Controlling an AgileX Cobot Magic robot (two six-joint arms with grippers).
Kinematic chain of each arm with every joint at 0, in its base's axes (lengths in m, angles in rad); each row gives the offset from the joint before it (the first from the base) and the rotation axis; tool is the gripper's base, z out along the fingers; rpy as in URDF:
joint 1: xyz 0 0 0.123 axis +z
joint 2: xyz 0 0 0 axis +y
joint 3: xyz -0.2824 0 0.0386 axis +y
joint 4: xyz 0.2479 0 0.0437 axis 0.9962 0 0.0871
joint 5: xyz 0 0 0 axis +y
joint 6: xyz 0.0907 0 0.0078 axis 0.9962 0 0.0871
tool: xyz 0 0 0 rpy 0 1.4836 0
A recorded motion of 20 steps. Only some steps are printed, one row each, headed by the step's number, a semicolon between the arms.
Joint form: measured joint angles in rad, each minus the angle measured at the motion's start. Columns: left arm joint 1, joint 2, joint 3, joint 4, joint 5, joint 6; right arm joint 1, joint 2, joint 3, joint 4, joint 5, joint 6.
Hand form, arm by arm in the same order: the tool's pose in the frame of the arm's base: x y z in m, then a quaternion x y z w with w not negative. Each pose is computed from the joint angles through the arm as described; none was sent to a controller.
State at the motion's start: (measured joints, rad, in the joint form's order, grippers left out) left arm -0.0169 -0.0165 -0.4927 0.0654 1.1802 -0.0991; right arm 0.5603 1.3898 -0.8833 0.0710 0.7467 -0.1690
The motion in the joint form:
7: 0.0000 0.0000 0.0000 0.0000 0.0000 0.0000; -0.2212 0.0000 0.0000 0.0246 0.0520 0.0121
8: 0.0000 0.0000 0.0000 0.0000 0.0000 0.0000; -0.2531 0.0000 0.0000 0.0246 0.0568 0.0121
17: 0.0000 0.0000 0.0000 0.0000 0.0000 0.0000; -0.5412 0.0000 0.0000 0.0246 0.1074 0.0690
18: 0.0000 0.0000 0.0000 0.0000 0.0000 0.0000; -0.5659 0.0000 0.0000 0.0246 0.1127 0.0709
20: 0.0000 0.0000 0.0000 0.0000 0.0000 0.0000; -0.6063 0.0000 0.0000 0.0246 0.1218 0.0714
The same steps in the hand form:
7: -0.0120 0.0057 0.2658 -0.03952 0.87933 0.00502 0.47454; 0.2399 0.0912 0.2405 -0.21539 0.95985 0.05533 0.17096
8: -0.0120 0.0057 0.2658 -0.03952 0.87933 0.00502 0.47454; 0.2423 0.0834 0.2403 -0.20024 0.96355 0.05249 0.16946
17: -0.0120 0.0057 0.2658 -0.03952 0.87933 0.00502 0.47454; 0.2516 0.0114 0.2389 -0.03313 0.98761 0.03426 0.14949
18: -0.0120 0.0057 0.2658 -0.03952 0.87933 0.00502 0.47454; 0.2514 0.0052 0.2388 -0.02012 0.98835 0.03276 0.14726
20: -0.0120 0.0057 0.2658 -0.03952 0.87933 0.00502 0.47454; 0.2506 -0.0049 0.2385 -0.00011 0.98920 0.03025 0.14340

